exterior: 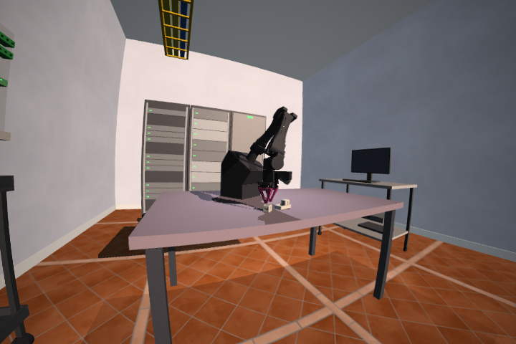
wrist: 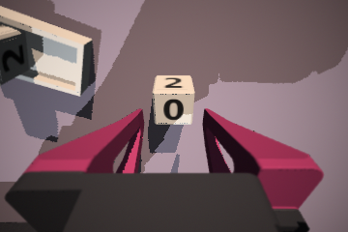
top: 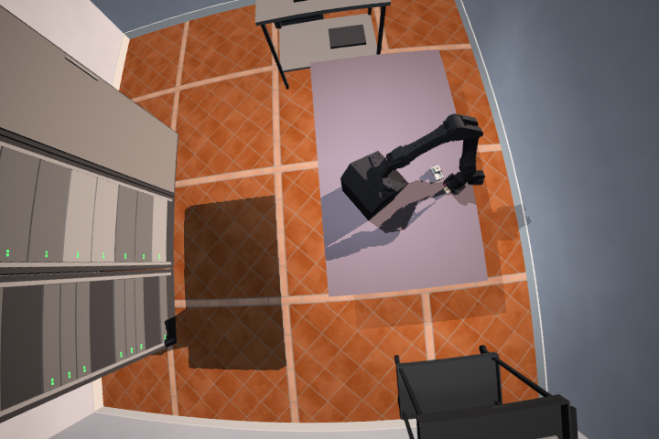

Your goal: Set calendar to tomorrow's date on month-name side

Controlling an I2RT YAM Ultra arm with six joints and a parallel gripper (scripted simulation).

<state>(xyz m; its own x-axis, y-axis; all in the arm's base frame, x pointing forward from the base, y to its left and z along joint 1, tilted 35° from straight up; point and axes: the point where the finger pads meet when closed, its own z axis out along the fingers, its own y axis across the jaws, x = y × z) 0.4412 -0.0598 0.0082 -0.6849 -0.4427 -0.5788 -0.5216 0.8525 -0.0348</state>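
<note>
Now: the cream digit cube 4 cm below my hand. Also, from my hand: cream tray 11 cm to the left, 4 cm below, 4 cm behind.
</note>
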